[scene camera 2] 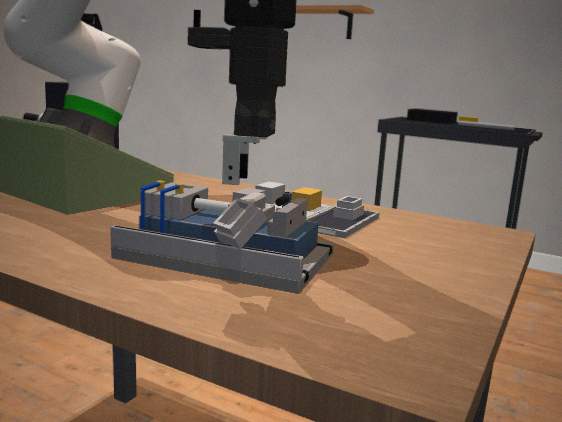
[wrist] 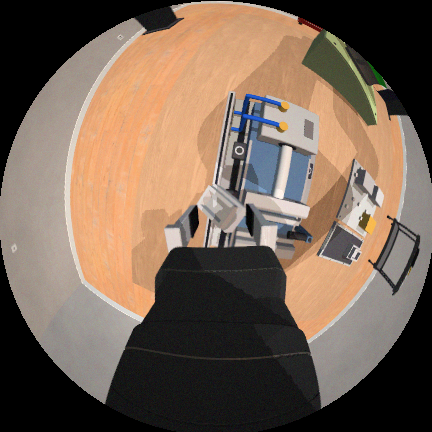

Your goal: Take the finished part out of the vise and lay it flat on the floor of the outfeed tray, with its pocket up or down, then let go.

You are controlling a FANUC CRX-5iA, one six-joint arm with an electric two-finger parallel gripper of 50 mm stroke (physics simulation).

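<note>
A light grey part with an open pocket lies steeply tilted across the near side of the blue vise, over the grey side wall. It is not flat between the jaws; what it rests on underneath is partly hidden. My gripper is open and empty, above the vise. In the wrist view the part shows between and beyond the two fingers; in the scene view the fingertips are clearly higher than it. The dark outfeed tray holds another small pocketed part.
Blue hoses rise at one end of the vise. A black nozzle stands near the fixed jaw. A yellow block and a whitish block stand beyond the vise. A green sloped body stands near the arm's base.
</note>
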